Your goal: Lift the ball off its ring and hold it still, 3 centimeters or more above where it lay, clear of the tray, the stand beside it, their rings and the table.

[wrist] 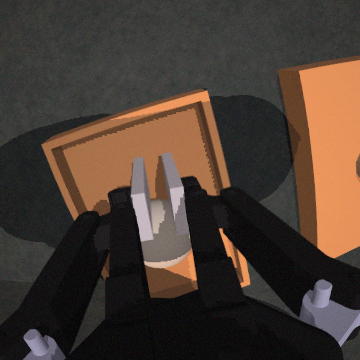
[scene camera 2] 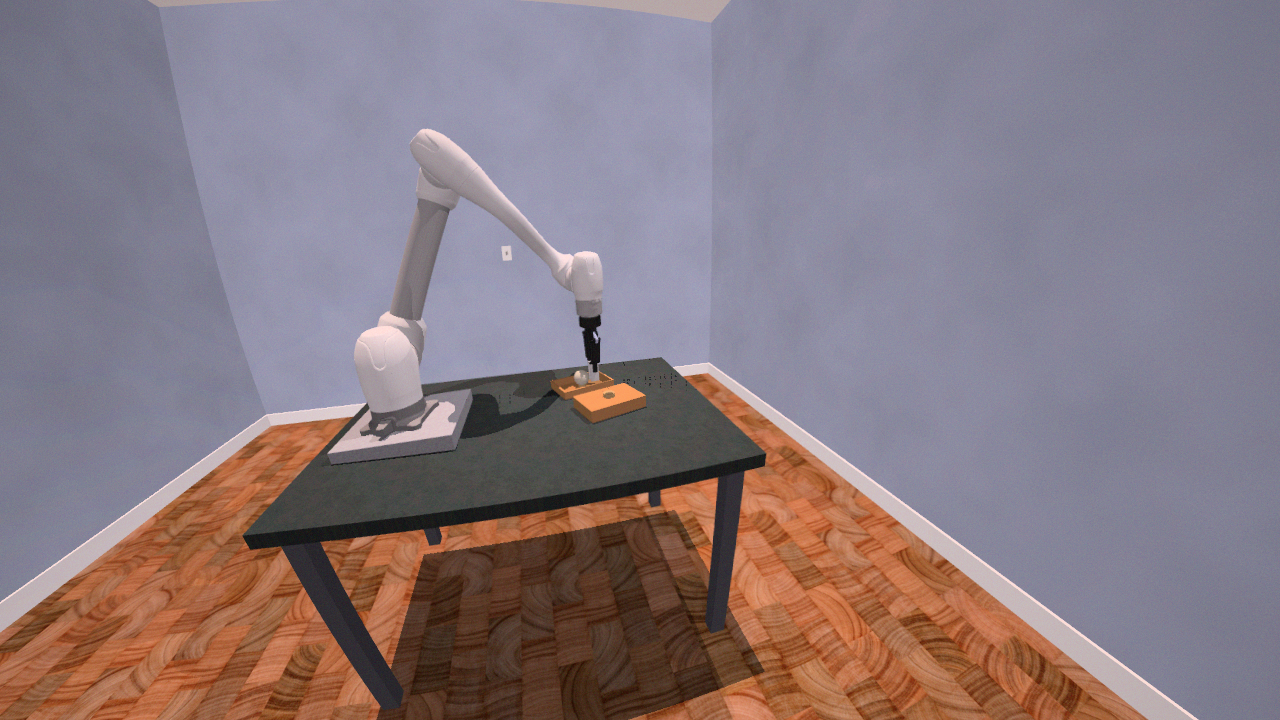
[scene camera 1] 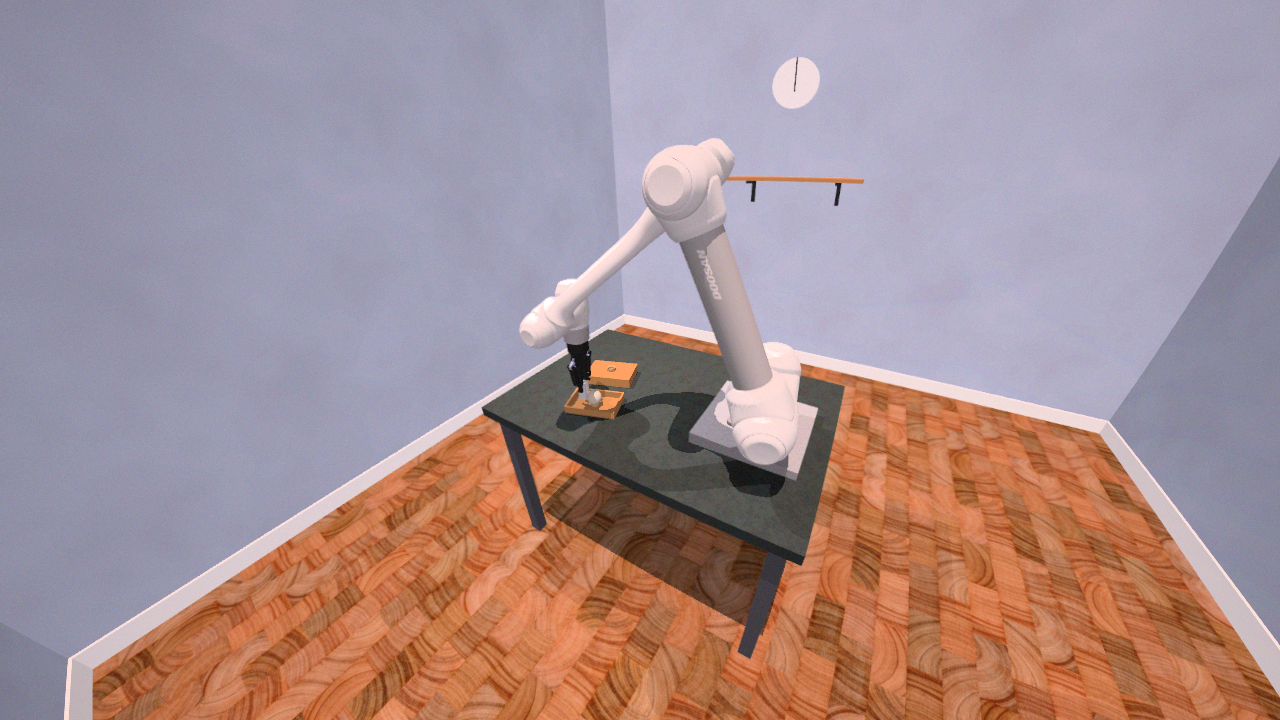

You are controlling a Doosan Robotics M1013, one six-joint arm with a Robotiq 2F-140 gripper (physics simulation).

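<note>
The pale ball (scene camera 1: 596,398) (scene camera 2: 580,378) (wrist: 167,250) sits low inside the orange tray (scene camera 1: 601,413) (scene camera 2: 563,390) (wrist: 165,103); the ring under it is hidden. My gripper (scene camera 1: 585,392) (scene camera 2: 592,374) (wrist: 154,172) points down over the tray, its fingers drawn nearly together with nothing held between them. In the wrist view the grey pads cover parts of the ball, and the gap between them is narrower than the ball. In both scene views the ball shows beside the fingertips. Whether the pads touch it is unclear.
An orange stand (scene camera 1: 624,369) (scene camera 2: 626,399) (wrist: 332,150) is beside the tray, with a small ring (scene camera 1: 611,368) (scene camera 2: 608,394) on top. Both are on the dark table (scene camera 1: 653,465) (scene camera 2: 519,456) (wrist: 100,50). The arm's pale base plate (scene camera 1: 707,437) (scene camera 2: 456,429) is at the other end.
</note>
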